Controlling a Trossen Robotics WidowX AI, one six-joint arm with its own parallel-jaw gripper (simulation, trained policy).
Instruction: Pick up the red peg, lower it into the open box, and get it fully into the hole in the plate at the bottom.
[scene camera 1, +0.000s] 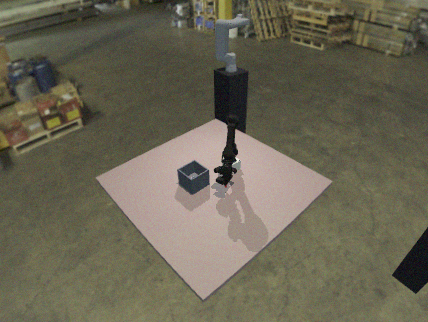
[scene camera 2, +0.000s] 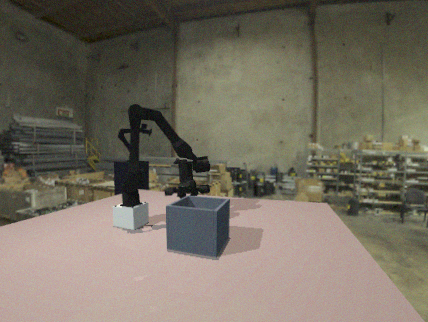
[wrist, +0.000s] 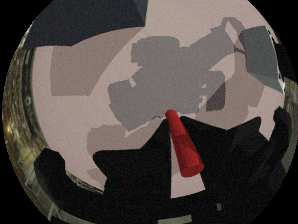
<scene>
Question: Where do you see a red peg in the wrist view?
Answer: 190, 164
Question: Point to a dark blue box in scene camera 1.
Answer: At 193, 185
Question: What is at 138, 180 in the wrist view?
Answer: My gripper.
</scene>
